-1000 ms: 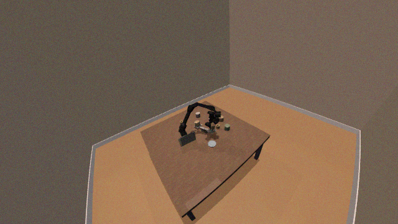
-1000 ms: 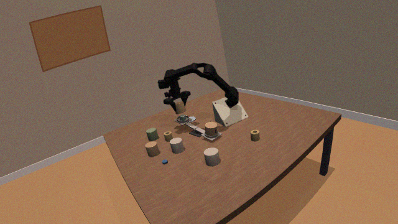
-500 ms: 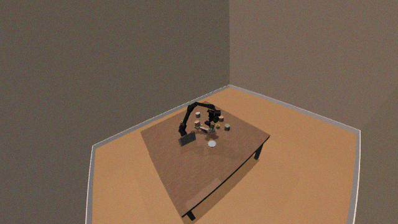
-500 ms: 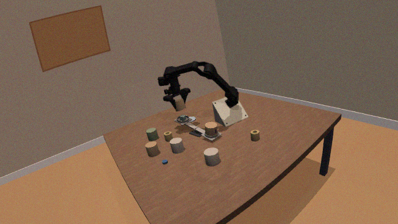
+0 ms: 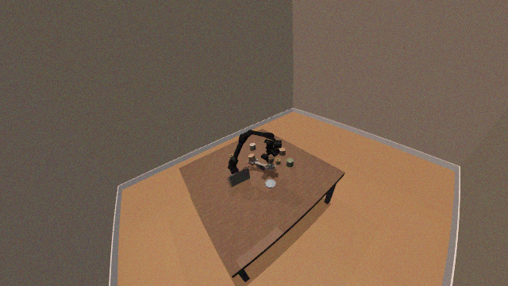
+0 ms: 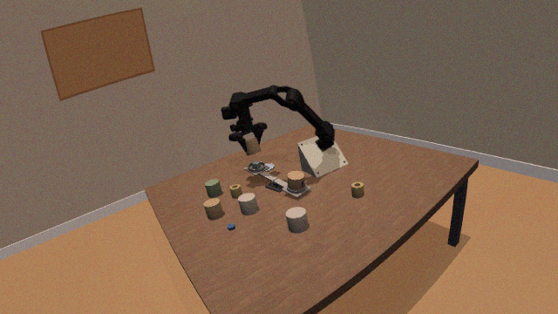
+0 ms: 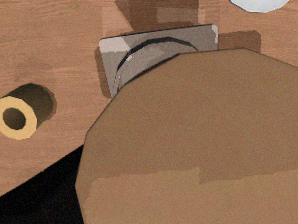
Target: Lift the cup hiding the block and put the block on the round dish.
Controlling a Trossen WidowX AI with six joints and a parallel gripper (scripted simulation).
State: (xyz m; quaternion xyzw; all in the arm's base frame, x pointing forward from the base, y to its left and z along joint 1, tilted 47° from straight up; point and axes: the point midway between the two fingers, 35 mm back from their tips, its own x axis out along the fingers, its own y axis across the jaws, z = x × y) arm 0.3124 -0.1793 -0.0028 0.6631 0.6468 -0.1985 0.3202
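The green block is 10 mm to the left of my gripper tip and 80 mm below it. Also, from my gripper tip: round dish 100 mm behind, 110 mm to the right, 170 mm below; then balance 10 mm behind, 130 mm to the left, 140 mm below; then balance beam 20 mm behind, 130 mm to the left, 130 mm below.
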